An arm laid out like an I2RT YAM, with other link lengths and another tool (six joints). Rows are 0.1 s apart.
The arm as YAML. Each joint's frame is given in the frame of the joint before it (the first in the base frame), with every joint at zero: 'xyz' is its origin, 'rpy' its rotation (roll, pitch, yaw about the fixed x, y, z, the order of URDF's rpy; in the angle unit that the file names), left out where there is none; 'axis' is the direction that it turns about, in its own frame. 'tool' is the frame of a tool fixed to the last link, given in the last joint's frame.
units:
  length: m
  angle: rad
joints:
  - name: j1
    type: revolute
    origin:
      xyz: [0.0, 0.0, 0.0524]
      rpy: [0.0, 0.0, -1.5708]
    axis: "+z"
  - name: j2
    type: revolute
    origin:
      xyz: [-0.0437, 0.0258, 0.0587]
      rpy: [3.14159, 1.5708, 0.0]
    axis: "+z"
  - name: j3
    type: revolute
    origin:
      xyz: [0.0, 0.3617, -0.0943]
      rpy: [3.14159, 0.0, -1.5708]
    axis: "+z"
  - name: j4
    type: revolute
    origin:
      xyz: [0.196, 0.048, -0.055]
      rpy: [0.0, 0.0, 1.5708]
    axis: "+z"
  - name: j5
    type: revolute
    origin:
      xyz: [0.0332, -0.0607, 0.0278]
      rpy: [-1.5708, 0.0, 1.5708]
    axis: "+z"
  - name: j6
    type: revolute
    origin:
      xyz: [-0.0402, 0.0, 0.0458]
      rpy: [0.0, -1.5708, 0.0]
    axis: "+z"
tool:
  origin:
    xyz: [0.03, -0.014, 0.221]
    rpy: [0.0, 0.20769, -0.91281]
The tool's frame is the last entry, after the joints.
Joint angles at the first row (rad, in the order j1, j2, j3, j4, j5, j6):
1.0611 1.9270 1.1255 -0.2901 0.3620 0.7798
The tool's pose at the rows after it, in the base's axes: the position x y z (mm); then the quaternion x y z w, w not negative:
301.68 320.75 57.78 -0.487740 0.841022 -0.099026 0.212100
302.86 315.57 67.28 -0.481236 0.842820 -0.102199 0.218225
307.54 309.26 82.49 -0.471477 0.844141 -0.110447 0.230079
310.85 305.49 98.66 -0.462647 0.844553 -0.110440 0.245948
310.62 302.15 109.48 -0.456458 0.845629 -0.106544 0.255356
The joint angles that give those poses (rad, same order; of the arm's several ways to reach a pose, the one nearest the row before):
1.0607 1.9030 1.1221 -0.2869 0.3674 0.7852
1.0608 1.8785 1.1250 -0.3066 0.3827 0.7920
1.0615 1.8486 1.1404 -0.3379 0.4138 0.7973
1.0613 1.8120 1.1458 -0.3502 0.4331 0.7994
1.0609 1.7814 1.1440 -0.3585 0.4389 0.8045

